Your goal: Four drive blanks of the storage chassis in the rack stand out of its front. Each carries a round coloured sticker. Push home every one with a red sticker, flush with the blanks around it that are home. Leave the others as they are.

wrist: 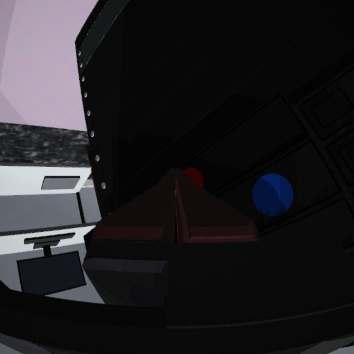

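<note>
My gripper (175, 176) is shut, its dark red fingertips together and holding nothing. The tips overlap the lower left part of a red round sticker (193, 178) on a dark drive blank; whether they touch the blank cannot be told. A blue round sticker (272, 194) sits on another dark blank to the right, partly in shadow. The chassis front is very dark, so how far each blank stands out is hard to tell. No other stickers show in this view, and the lower blanks are hidden behind the gripper.
A dark rack post with a row of small holes (89, 113) runs down the left of the chassis. Outlined blank faces (332, 107) show at the right. Beyond the rack at the lower left are pale wall panels and a dark screen (52, 272).
</note>
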